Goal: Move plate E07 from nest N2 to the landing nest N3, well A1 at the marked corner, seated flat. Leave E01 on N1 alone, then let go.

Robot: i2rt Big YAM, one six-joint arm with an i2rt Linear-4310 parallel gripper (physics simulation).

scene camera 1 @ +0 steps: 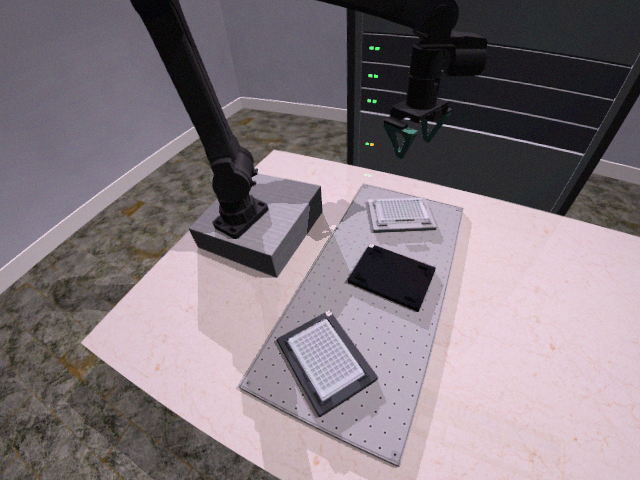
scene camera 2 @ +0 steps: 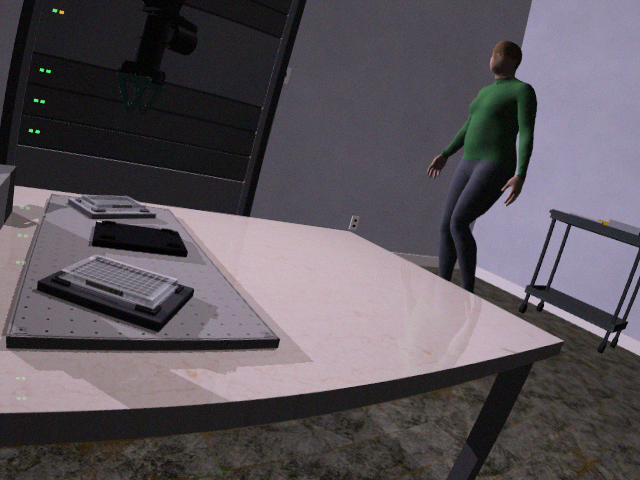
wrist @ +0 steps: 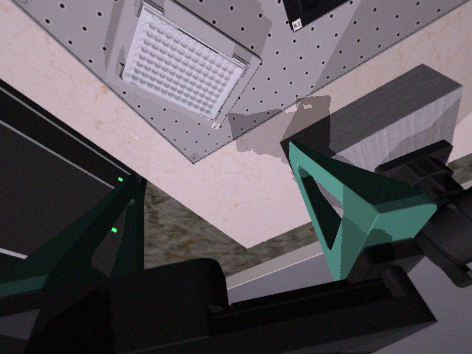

Observation:
My gripper (scene camera 1: 413, 149) is open, holding nothing. I also see a black plate nest (scene camera 1: 405, 281).
My gripper also shows in scene camera 2 (scene camera 2: 135, 113) and in the wrist view (wrist: 213, 164). The black plate nest is seen too in scene camera 2 (scene camera 2: 108, 234).

